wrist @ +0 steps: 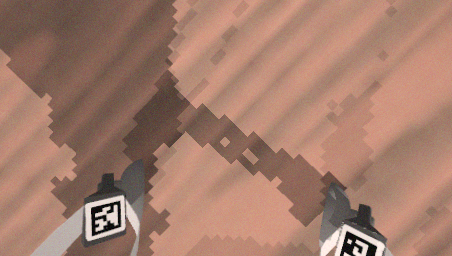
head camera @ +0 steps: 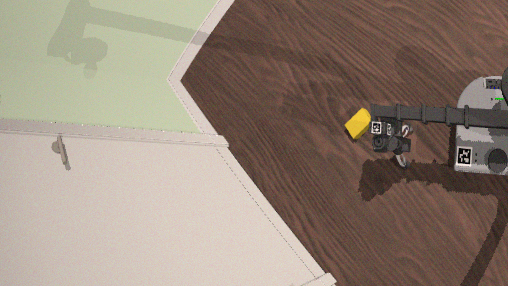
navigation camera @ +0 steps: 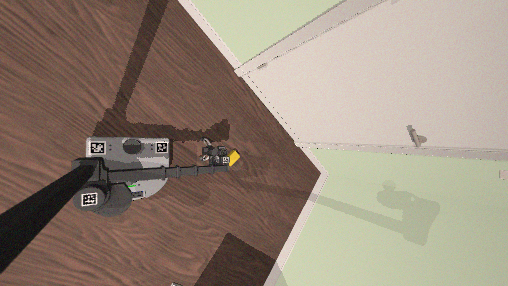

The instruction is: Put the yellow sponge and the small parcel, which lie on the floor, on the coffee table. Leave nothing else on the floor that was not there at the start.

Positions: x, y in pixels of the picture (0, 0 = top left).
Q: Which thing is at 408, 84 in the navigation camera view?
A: A door.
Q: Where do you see the gripper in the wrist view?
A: At 232, 190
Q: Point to a door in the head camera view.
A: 87, 198
